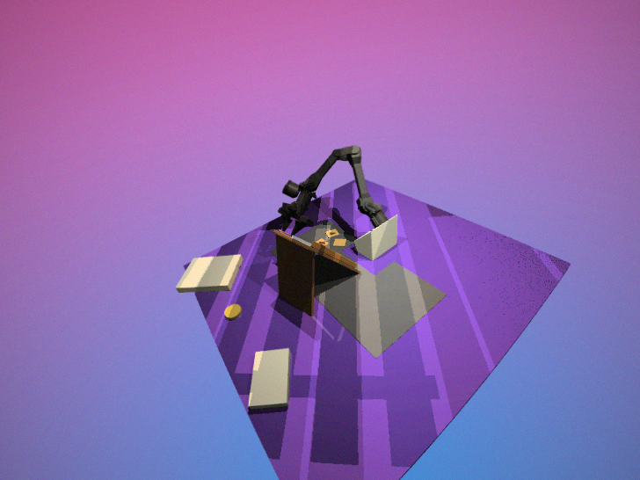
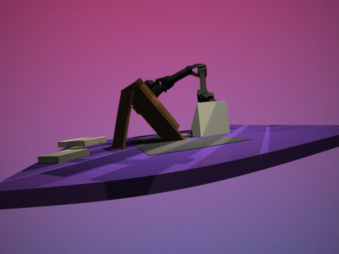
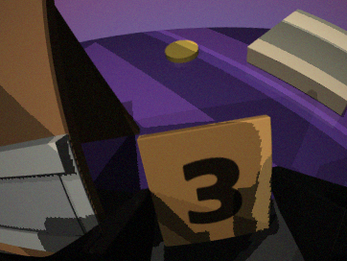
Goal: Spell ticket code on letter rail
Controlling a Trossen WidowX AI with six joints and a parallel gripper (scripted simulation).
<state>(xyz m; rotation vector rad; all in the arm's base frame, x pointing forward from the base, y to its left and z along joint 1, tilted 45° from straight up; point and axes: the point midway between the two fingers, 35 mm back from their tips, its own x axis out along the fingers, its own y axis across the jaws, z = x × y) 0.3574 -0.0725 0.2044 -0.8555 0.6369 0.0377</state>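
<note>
The white ticket is 10 cm behind my gripper tip, 17 cm to the left of it and 8 cm below it. The rest, counted from my gripper tip: letter tile right at my gripper tip; then grey mat 19 cm behind, 20 cm to the left, 17 cm below; then yellow disc 35 cm ahead, 10 cm to the left, 17 cm below.
</note>
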